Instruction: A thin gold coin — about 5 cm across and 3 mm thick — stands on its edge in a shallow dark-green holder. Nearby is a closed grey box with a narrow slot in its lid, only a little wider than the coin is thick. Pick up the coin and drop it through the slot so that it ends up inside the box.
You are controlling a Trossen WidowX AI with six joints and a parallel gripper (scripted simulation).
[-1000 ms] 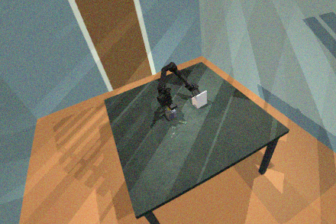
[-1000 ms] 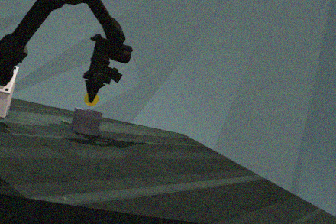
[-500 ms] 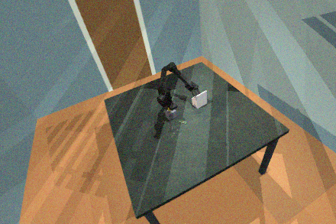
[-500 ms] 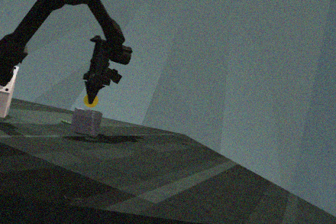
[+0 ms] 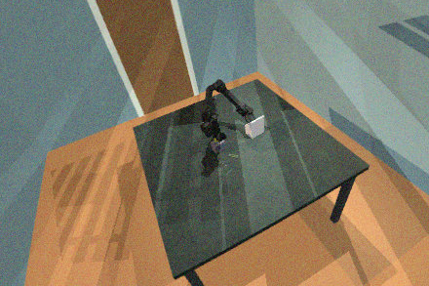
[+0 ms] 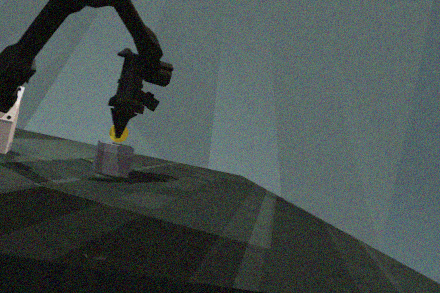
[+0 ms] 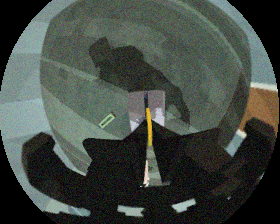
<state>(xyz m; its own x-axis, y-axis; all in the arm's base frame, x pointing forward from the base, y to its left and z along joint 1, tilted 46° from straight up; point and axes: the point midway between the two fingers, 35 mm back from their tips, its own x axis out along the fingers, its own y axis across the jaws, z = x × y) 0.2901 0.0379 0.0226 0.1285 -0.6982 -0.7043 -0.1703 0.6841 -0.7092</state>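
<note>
Now: gripper tip 10 mm below the coin.
</note>
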